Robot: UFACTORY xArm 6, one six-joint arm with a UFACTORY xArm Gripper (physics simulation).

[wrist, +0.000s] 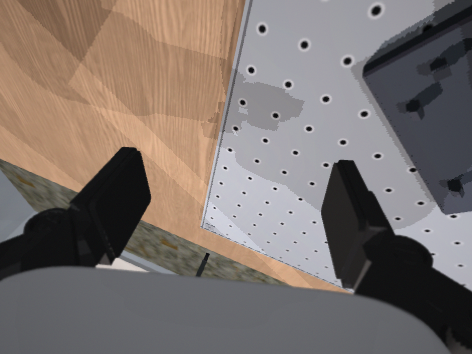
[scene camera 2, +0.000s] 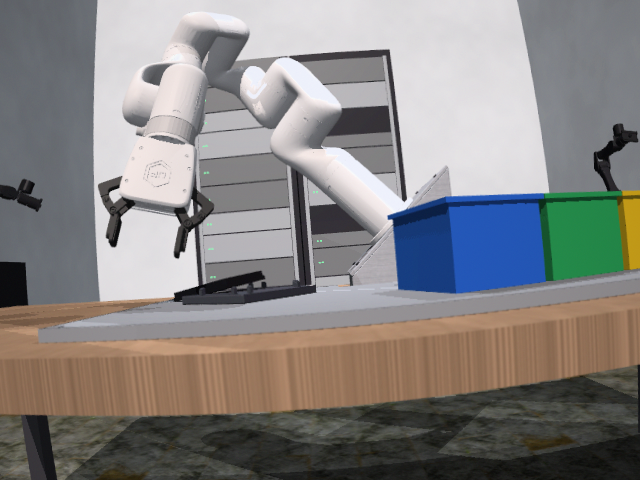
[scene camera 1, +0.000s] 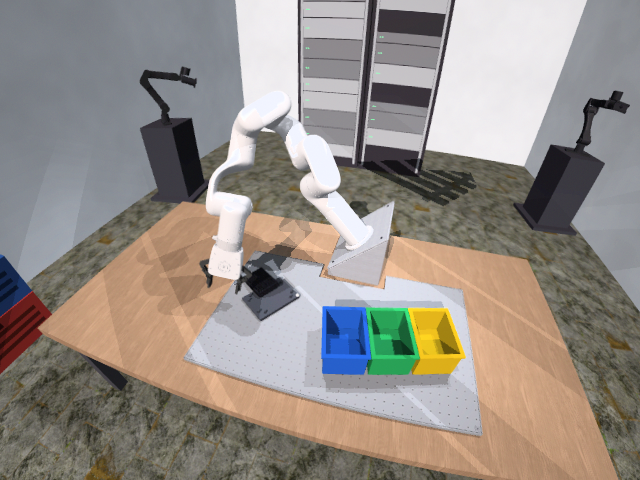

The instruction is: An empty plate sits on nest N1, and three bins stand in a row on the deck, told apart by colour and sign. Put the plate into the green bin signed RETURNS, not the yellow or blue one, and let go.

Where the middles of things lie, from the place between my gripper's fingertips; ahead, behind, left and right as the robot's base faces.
Scene:
I see the black plate (scene camera 2: 227, 283) 110 mm behind my hand, 90 mm to the left of it and 60 mm below it. Also, from my hand: dark nest (scene camera 2: 259, 294) (50 mm behind, 140 mm to the left, 70 mm below).

